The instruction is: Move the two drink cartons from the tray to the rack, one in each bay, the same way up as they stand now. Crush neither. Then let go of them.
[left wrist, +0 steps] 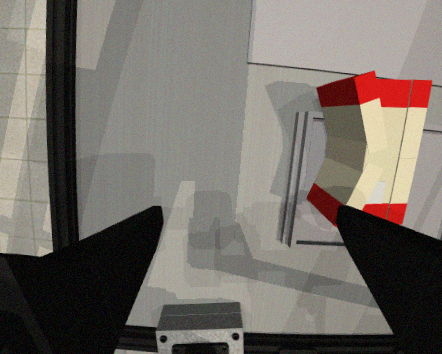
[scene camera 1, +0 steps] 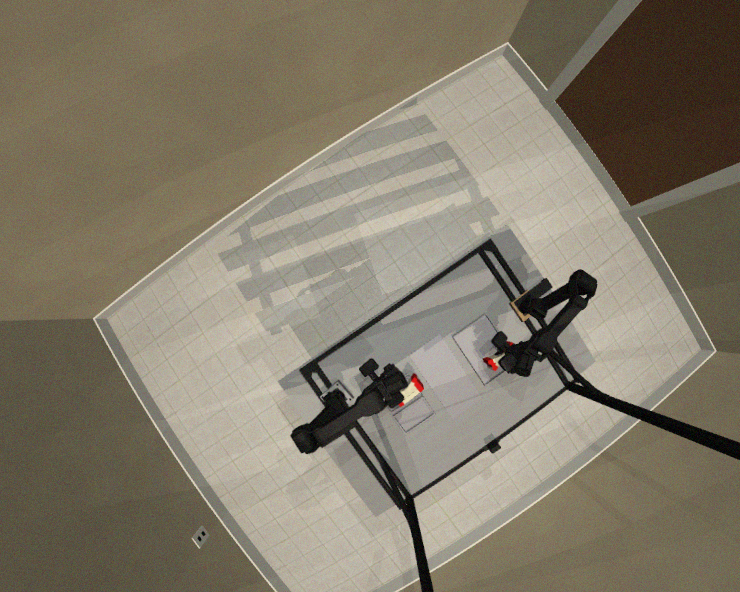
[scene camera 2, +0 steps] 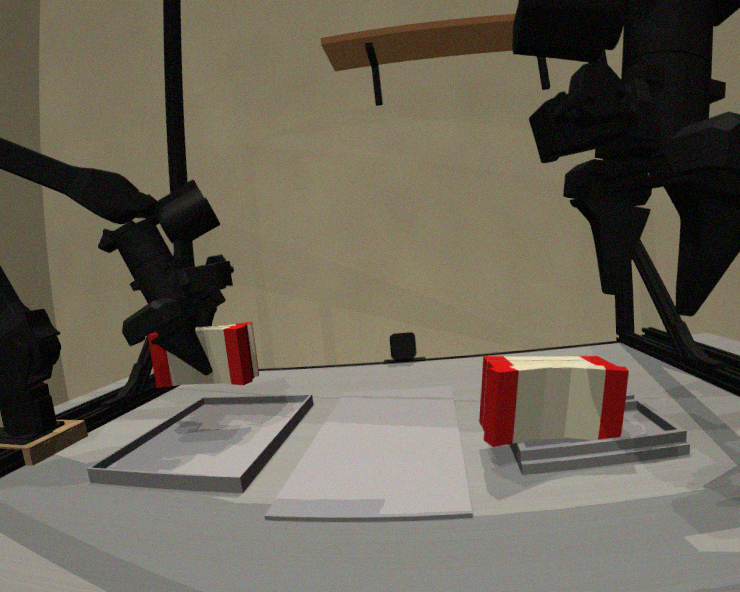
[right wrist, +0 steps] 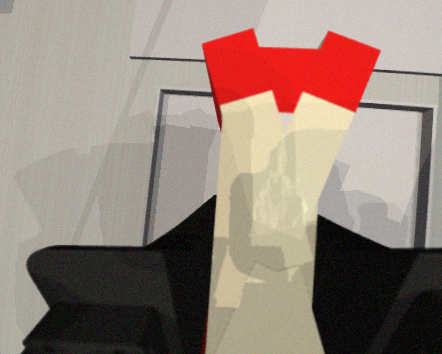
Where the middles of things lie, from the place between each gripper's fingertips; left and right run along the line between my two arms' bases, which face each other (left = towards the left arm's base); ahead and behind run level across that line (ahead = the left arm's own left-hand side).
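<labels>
Pale mat [scene camera 2: 391,455]: 23 cm to the right of my left hand, 14 cm behind, 15 cm below. Flat tray [scene camera 2: 217,444]: from my left hand 43 cm to the right, 11 cm behind, 14 cm below.
My right gripper: 220 mm to the right of the pale mat, 80 mm above. Flat tray: from my right hand 20 mm to the left, 30 mm ahead, 70 mm below.
</labels>
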